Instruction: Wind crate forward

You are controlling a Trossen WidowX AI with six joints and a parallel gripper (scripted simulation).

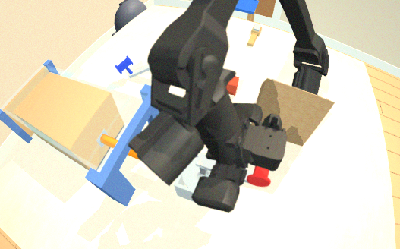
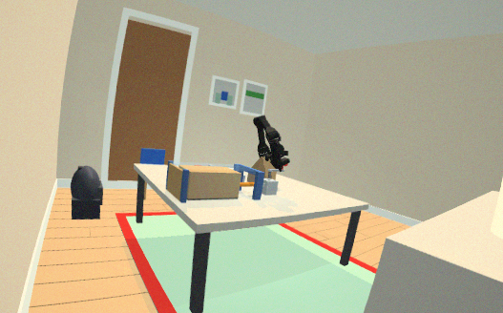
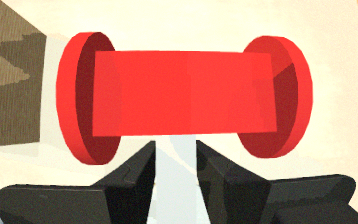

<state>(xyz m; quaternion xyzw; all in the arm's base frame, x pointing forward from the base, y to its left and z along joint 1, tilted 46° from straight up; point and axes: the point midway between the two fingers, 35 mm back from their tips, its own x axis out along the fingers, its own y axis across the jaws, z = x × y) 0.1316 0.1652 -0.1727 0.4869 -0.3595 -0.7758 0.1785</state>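
Right now the red spool-shaped grip is 20 mm behind my gripper tip and 50 mm above it. From my gripper tip the other things lie so: grey winch: 60 mm ahead, 10 mm to the right, 110 mm below; then winch handle: 20 mm ahead, 20 mm above; then blue steel frame: 240 mm ahead, 10 mm to the right, 40 mm below.
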